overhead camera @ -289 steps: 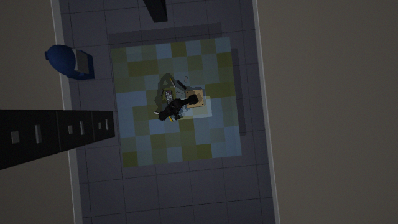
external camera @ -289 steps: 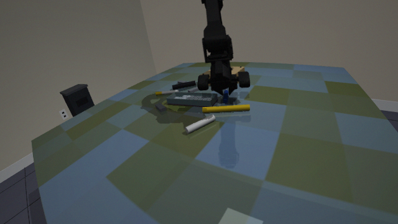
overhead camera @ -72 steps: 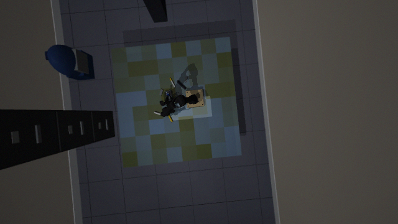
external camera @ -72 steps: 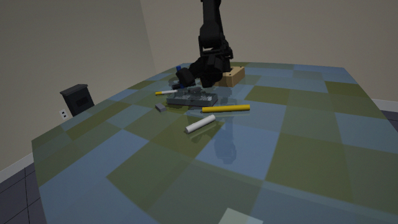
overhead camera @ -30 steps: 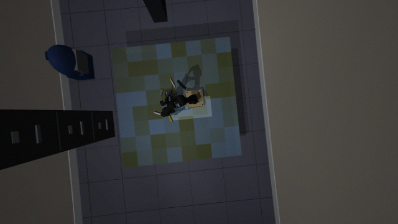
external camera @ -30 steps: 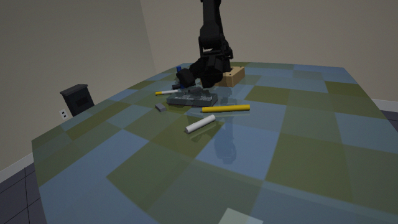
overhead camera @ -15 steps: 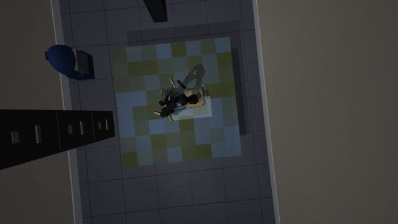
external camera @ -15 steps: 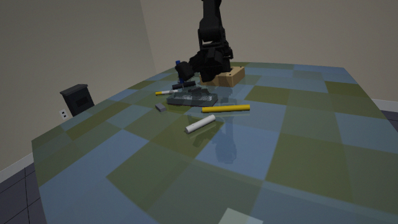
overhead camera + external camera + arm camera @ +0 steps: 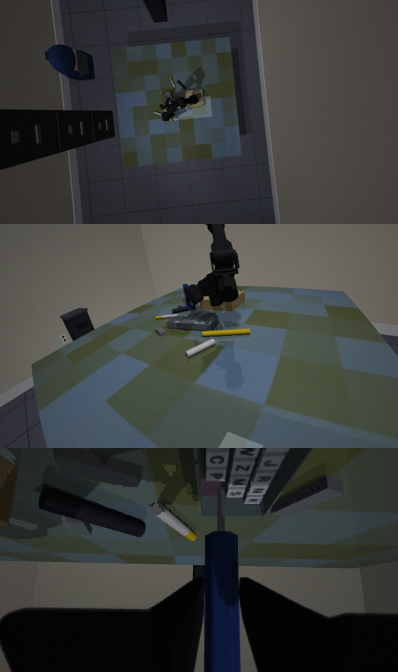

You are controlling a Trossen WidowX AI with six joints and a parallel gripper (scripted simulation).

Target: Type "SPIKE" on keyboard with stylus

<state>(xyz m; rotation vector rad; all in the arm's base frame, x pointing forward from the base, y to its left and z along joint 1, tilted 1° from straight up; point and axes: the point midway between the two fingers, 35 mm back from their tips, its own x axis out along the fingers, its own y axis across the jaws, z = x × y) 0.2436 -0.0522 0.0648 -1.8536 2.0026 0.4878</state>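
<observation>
Right now the small grey block is 10 cm to the right of my gripper tip, 10 cm below it and 8 cm ahead of it. Round my gripper tip: yellow cylinder 16 cm to the left, 9 cm below, 8 cm ahead; then blue stylus 1 cm below; then grey stylus tip 5 cm below.
</observation>
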